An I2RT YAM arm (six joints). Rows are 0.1 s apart.
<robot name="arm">
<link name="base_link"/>
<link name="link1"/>
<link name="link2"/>
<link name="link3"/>
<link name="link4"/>
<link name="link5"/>
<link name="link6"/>
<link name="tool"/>
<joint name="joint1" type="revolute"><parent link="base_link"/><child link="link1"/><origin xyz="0.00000 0.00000 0.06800" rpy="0.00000 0.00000 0.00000"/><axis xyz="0 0 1"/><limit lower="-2.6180" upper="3.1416"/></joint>
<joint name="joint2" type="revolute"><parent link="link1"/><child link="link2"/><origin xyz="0.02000 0.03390 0.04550" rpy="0.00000 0.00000 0.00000"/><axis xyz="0 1 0"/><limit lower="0.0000" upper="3.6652"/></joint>
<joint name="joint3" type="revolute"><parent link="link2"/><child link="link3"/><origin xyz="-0.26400 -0.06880 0.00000" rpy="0.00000 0.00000 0.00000"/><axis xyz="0 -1 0"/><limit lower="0.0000" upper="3.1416"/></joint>
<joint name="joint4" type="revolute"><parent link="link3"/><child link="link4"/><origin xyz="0.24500 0.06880 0.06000" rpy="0.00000 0.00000 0.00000"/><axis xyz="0 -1 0"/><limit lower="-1.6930" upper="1.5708"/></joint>
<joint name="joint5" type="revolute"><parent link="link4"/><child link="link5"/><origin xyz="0.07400 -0.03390 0.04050" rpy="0.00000 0.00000 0.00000"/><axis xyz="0 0 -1"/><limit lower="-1.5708" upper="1.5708"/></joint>
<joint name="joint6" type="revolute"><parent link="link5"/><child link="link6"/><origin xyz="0.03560 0.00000 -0.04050" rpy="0.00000 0.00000 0.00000"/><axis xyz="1 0 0"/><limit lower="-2.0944" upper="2.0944"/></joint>
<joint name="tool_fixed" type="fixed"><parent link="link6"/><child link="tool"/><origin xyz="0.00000 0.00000 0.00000" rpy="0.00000 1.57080 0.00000"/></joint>
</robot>
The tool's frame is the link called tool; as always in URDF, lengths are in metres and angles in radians.
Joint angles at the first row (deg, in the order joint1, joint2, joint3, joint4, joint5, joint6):
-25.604 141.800 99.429 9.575 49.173 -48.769
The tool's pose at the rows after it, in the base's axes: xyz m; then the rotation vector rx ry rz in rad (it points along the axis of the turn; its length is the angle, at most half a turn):
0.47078 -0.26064 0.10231 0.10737 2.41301 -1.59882
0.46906 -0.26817 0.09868 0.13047 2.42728 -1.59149
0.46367 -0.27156 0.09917 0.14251 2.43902 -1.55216
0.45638 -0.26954 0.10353 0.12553 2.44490 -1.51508
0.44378 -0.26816 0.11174 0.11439 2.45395 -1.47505
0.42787 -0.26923 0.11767 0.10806 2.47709 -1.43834
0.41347 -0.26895 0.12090 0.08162 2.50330 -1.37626
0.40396 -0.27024 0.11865 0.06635 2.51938 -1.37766
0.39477 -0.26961 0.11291 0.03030 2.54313 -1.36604
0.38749 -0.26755 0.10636 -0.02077 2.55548 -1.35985
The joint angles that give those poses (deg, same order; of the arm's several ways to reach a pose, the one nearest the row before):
-26.126 143.327 102.623 6.688 48.607 -48.025
-26.935 144.229 103.799 5.490 48.368 -47.130
-27.592 143.424 102.856 4.533 46.725 -45.711
-27.853 141.218 99.982 4.800 44.813 -45.486
-28.476 137.770 95.873 4.928 42.673 -45.193
-29.549 134.421 91.728 4.567 40.669 -44.989
-30.527 131.504 87.986 3.967 37.460 -44.942
-31.255 130.364 85.494 4.988 36.998 -46.020
-31.825 129.514 82.778 6.094 35.965 -47.425
-32.146 128.941 80.045 8.186 34.878 -49.480

